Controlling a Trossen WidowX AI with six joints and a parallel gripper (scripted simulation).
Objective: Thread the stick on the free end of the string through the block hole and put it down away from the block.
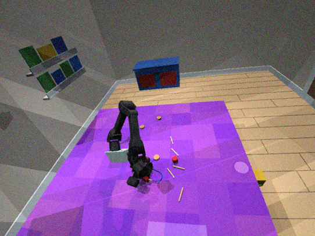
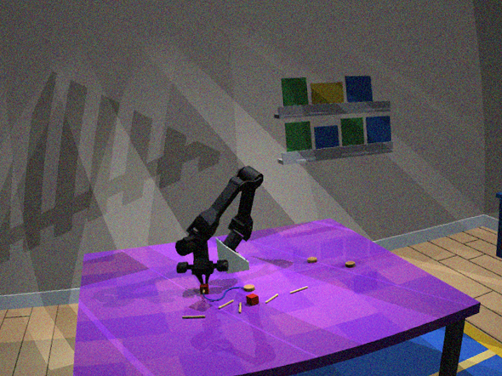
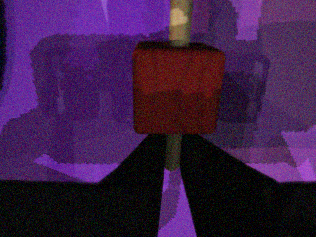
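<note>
My gripper tip is now 30 mm short of the red block and 10 mm below it. Round my gripper tip: thin wooden stick 40 mm ahead, 10 mm to the right, 10 mm above; round wooden button 150 mm to the left, 60 mm ahead.
</note>
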